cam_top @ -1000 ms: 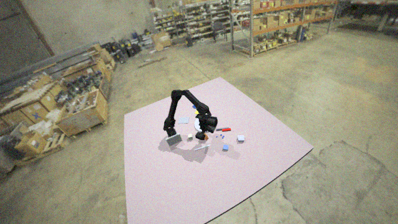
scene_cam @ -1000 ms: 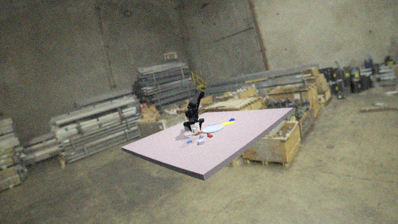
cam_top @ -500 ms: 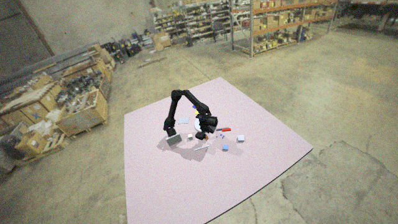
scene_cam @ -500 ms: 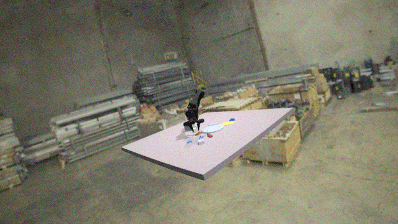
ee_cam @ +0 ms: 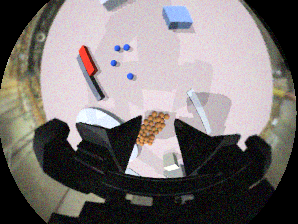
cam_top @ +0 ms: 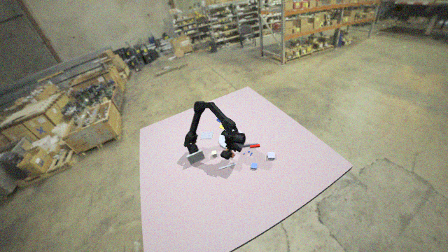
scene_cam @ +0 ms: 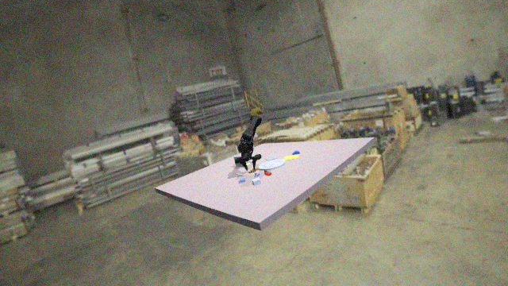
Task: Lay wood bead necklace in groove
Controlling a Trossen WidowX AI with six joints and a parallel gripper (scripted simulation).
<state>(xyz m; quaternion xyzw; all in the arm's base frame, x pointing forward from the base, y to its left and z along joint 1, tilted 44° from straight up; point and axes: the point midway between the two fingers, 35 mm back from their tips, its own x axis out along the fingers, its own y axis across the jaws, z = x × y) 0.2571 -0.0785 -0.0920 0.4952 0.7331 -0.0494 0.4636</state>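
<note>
Now: the white stick 7 cm behind my gripper tip, 6 cm to the right of it and 2 cm below it. Also, from my gripper tip: cream cube (12 cm behind, 6 cm to the left); red-handled tool (16 cm ahead, 2 cm to the left, 1 cm below); blue block (14 cm to the right, 9 cm ahead, 1 cm below).
</note>
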